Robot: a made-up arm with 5 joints.
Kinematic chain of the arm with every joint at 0, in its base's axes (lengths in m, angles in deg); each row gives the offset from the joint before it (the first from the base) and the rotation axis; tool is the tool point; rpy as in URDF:
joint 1: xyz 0 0.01 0.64 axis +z
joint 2: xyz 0 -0.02 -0.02 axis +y
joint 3: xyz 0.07 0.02 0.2 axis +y
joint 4: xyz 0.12 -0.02 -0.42 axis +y
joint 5: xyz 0.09 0 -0.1 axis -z
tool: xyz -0.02 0 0 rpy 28.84 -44.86 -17.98
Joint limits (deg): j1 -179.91..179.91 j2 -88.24..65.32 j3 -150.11..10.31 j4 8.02..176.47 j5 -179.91..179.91
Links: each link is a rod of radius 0.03 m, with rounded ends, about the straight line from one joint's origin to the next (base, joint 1, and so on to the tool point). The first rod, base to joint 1, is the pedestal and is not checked.
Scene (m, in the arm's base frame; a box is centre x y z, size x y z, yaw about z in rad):
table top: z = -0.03
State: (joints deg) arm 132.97 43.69 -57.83 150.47 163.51
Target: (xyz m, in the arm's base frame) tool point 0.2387 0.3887 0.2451
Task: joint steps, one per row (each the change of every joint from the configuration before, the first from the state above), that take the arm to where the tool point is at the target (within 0.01 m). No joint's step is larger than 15 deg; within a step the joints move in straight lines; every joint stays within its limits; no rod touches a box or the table.
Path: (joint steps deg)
1: -14.64 2.97 -6.44 -7.62 0.85
2: -14.63 2.97 -6.44 -7.62 0.84
3: -14.64 2.98 -6.44 -7.62 0.85
4: -14.63 2.97 -6.44 -7.62 0.85
5: -14.64 2.97 -6.44 -7.62 0.84

